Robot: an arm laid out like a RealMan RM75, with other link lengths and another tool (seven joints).
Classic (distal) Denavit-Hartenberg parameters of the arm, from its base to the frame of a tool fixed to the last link. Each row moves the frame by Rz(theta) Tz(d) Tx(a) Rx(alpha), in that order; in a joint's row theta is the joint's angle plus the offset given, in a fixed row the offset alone. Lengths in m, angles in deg.
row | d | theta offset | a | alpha
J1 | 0.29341 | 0 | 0 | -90
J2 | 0 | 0 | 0 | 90
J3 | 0.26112 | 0 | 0 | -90
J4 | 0 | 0 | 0 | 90
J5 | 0.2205 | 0 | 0 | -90
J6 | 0 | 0 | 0 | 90
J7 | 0.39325 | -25 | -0.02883 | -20
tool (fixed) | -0.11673 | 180 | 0 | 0
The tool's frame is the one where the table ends.
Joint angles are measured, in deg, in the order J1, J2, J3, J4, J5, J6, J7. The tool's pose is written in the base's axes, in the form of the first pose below.
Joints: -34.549, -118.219, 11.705, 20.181, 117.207, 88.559, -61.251
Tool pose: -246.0, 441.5, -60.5, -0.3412, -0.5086, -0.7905, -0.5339, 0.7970, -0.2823
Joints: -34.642, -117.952, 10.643, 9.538, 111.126, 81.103, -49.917
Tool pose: -252.3, 457.2, -75.3, -0.3060, -0.4357, -0.8465, -0.5754, 0.7930, -0.2002
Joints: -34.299, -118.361, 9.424, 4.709, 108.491, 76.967, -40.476
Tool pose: -262.0, 462.5, -84.1, -0.3417, -0.3755, -0.8615, -0.5982, 0.7939, -0.1088
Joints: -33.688, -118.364, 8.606, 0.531, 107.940, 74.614, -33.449
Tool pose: -268.3, 457.4, -96.5, -0.3793, -0.3533, -0.8552, -0.6043, 0.7945, -0.0601
